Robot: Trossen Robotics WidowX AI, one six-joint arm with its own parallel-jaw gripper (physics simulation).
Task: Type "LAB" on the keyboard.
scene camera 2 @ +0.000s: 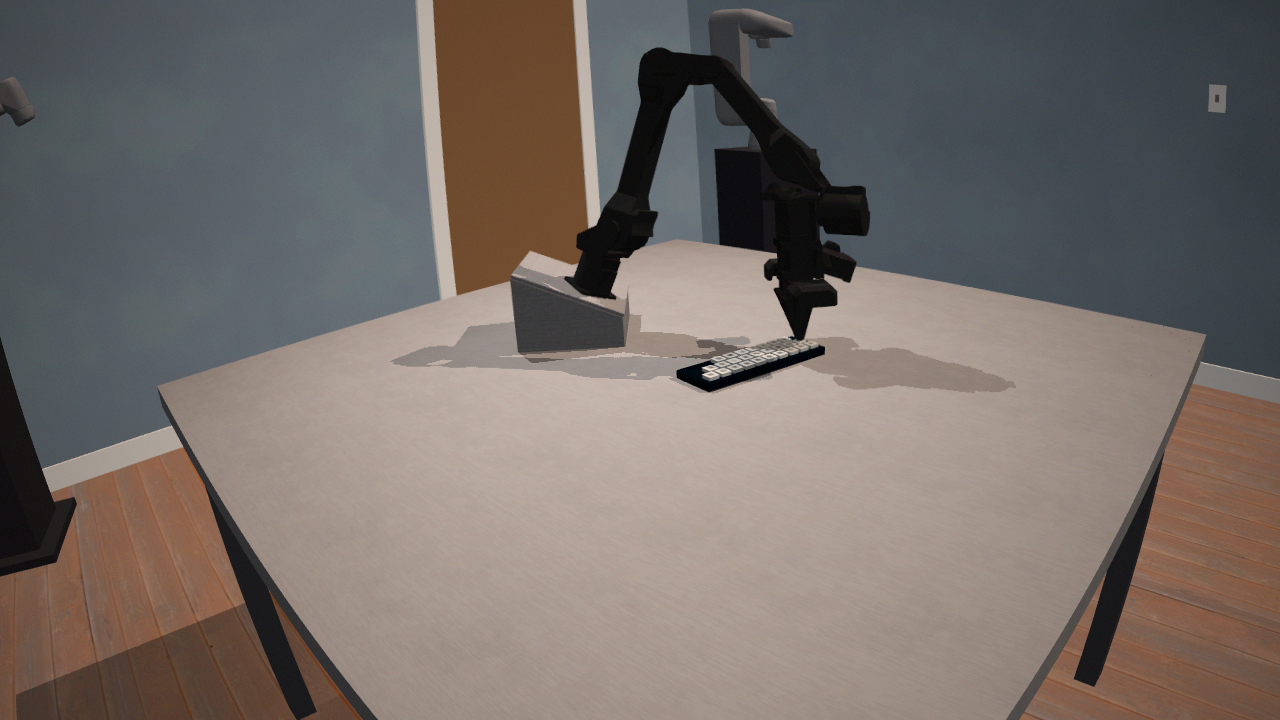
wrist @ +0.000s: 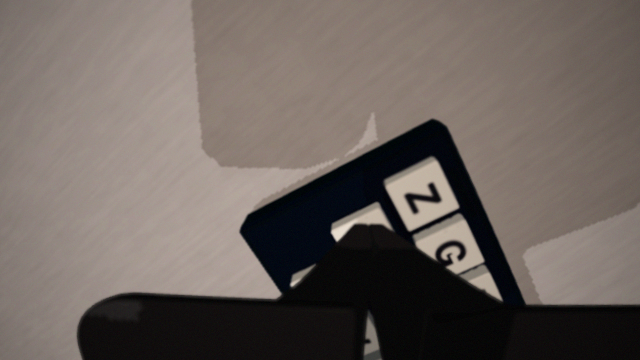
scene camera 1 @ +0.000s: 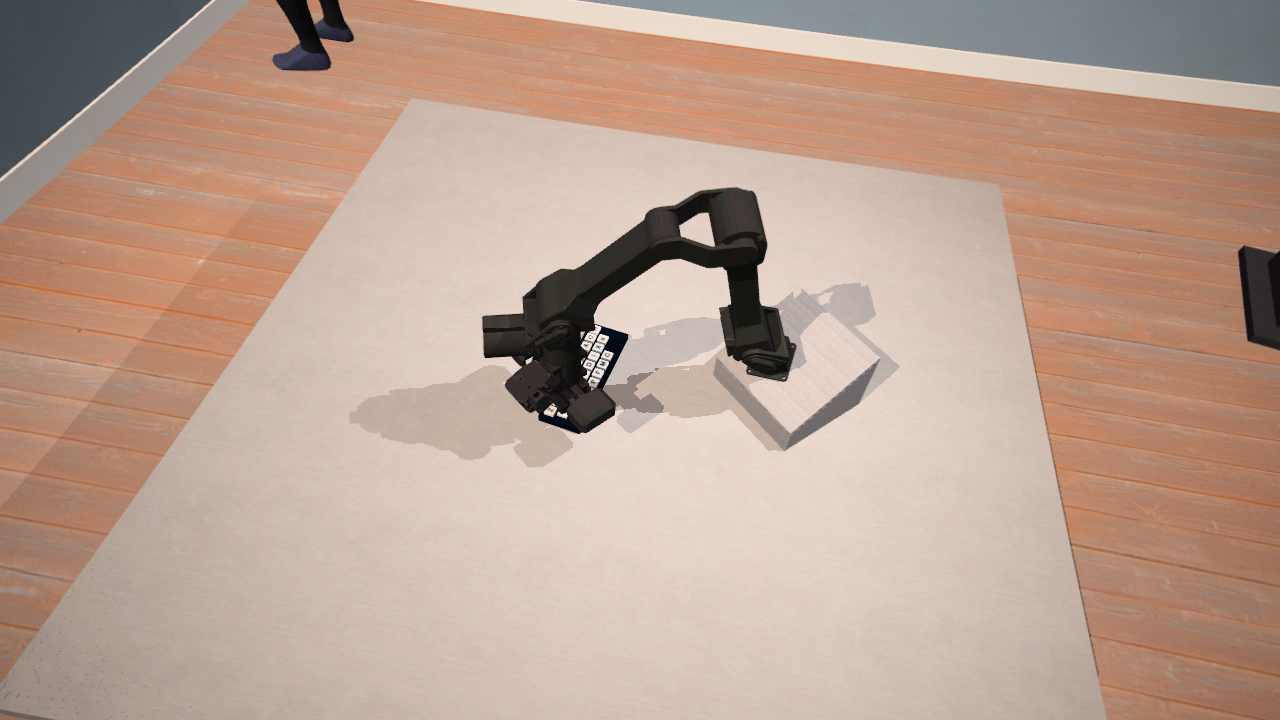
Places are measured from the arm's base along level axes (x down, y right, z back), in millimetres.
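Pixels of known places: gripper, fingertip midpoint: (scene camera 2: 799, 339) (wrist: 367, 238) (scene camera 1: 562, 411); arm's base, link origin: (scene camera 2: 589, 289) (scene camera 1: 771, 359).
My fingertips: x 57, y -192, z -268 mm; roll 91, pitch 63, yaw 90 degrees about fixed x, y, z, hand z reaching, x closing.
Observation:
Ahead of a thing's pixels: the offset from my fingertips to its middle. Level surfaces: height alone.
The dark blue keyboard (scene camera 1: 612, 347) (scene camera 2: 695, 376) (wrist: 300, 220) with white keys lies on the table, partly hidden by the arm in scene camera 1. My gripper (scene camera 2: 799, 334) (wrist: 367, 238) is shut and empty, pointing down at the keyboard's far end in scene camera 2. In the wrist view its tips cover most of a white key @[dx +4, dy +2, dz +1 mm] (wrist: 361, 218) whose letter is hidden. Whether they touch it I cannot tell. Beside it are the Z key @[dx +4, dy -4, dz -19 mm] (wrist: 421, 194) and the G key @[dx +4, dy +16, dz -20 mm] (wrist: 450, 250). I cannot make out the L, A or B letters in these views.
The arm's base stands on a grey wedge block (scene camera 1: 819, 380) (scene camera 2: 568, 315) on the table @[dx +17 mm] (scene camera 1: 626, 573) (scene camera 2: 626, 501). A person's legs (scene camera 1: 308, 31) show beyond the table. A grey robot arm (scene camera 2: 729, 71) stands behind the table on a black pedestal (scene camera 2: 738, 197).

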